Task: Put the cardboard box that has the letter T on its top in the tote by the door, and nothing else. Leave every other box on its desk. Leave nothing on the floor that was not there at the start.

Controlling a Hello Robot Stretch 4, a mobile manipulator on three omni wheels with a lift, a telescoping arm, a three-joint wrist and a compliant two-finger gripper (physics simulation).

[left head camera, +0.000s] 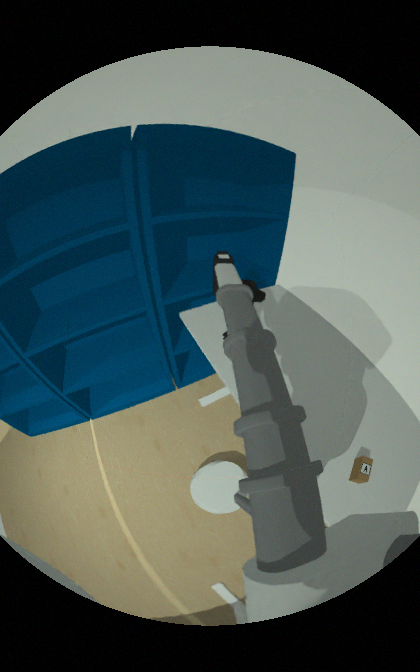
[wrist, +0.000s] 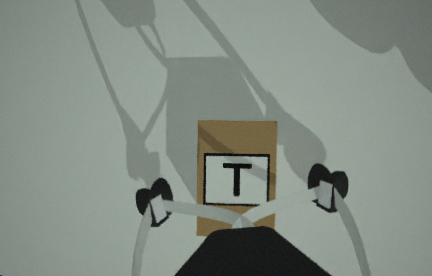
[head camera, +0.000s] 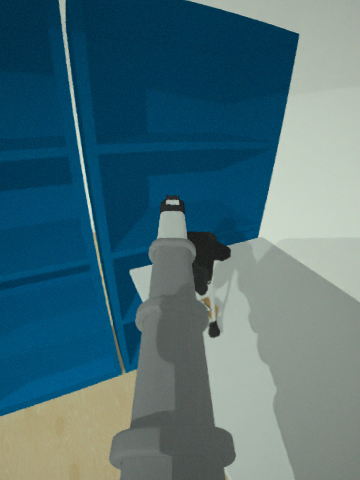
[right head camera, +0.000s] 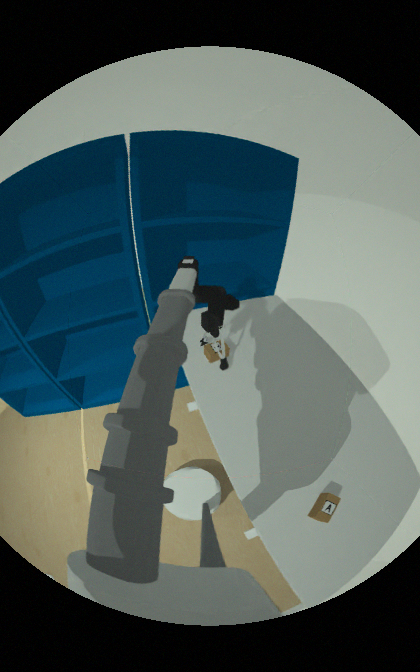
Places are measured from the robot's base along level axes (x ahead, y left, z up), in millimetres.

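Pixels of known places: gripper, fingertip midpoint: (wrist: 239,187).
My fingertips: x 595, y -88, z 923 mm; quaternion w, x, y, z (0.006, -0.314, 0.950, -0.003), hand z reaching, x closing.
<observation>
Behind a point stands the place of what it marks.
The cardboard box with the letter T on top (wrist: 237,140) {x 621, y -127, z 973 mm} (right head camera: 212,356) stands upright on the white desk (wrist: 55,220) {x 739, y 43, z 923 mm} (right head camera: 225,425) (head camera: 240,390) {x 365, y -178, z 923 mm}. Part of the box also shows in the head camera view, behind the arm and fingers. In the left head view the arm hides it. My gripper (wrist: 239,187) {x 595, y -88, z 923 mm} (right head camera: 214,353) is open above the box. In the wrist view its two dark fingertips stand left and right of the box, with a gap on each side. The tote by the door does not show in these views.
A cardboard box with the letter A (left head camera: 360,470) (right head camera: 324,507) stands on the nearer part of the desk. A blue shelf unit (head camera: 185,147) {x 1067, y -51, z 1399 mm} (left head camera: 215,218) (right head camera: 210,220) stands at the desk's far end. A round white stool (left head camera: 216,487) (right head camera: 192,492) stands beside the desk, below the extended arm.
</observation>
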